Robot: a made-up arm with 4 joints. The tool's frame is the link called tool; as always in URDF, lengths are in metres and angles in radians. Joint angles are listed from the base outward.
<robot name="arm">
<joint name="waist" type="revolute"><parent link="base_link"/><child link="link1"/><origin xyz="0 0 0.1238" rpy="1.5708 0 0"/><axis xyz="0 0 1"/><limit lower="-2.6" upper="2.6"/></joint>
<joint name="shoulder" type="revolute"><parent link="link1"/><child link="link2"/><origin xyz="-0.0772 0.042 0.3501" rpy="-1.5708 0 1.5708"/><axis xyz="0 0 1"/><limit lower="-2.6" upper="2.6"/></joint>
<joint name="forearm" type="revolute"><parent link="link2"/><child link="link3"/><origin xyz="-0.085 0.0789 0.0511" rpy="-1.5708 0 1.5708"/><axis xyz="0 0 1"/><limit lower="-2.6" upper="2.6"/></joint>
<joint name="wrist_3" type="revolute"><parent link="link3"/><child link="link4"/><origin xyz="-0.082 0.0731 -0.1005" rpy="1.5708 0 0"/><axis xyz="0 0 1"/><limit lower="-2.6" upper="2.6"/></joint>
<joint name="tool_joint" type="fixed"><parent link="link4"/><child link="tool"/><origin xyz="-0.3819 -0.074 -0.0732" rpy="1.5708 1.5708 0"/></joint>
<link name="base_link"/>
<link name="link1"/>
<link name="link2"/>
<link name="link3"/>
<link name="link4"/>
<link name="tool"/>
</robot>
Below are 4 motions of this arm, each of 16 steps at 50 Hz.
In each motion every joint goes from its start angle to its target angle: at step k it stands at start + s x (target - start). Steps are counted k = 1, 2, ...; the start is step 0. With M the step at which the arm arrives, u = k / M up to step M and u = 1 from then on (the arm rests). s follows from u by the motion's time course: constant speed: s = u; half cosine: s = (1 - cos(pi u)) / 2; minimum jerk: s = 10 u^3 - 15 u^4 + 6 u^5.
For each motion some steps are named. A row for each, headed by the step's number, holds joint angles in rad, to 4 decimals.
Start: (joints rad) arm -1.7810 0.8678 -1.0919 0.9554
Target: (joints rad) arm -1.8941 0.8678 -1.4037 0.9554
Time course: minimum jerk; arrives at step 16
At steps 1, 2, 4, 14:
1: -1.7813 0.8678 -1.0926 0.9554
2: -1.7828 0.8678 -1.0969 0.9554
4: -1.7927 0.8678 -1.1242 0.9554
14: -1.8923 0.8678 -1.3987 0.9554

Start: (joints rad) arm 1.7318 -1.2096 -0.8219 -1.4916
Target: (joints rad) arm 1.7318 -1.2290 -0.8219 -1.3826
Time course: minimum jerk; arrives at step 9
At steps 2, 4, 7, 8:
2: 1.7318 -1.2111 -0.8219 -1.4833
4: 1.7318 -1.2173 -0.8219 -1.4484
7: 1.7318 -1.2275 -0.8219 -1.3909
8: 1.7318 -1.2288 -0.8219 -1.3839

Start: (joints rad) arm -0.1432 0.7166 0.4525 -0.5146
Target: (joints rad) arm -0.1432 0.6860 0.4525 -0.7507
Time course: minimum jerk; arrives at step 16
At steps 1, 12, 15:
1: -0.1432 0.7165 0.4525 -0.5151
12: -0.1432 0.6892 0.4525 -0.7263
15: -0.1432 0.6861 0.4525 -0.7502

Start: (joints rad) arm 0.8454 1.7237 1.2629 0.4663
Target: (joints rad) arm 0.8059 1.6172 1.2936 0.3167
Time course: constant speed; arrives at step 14
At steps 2, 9, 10, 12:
2: 0.8398 1.7085 1.2673 0.4449
9: 0.8200 1.6552 1.2826 0.3701
10: 0.8172 1.6476 1.2848 0.3594
12: 0.8115 1.6324 1.2892 0.3381

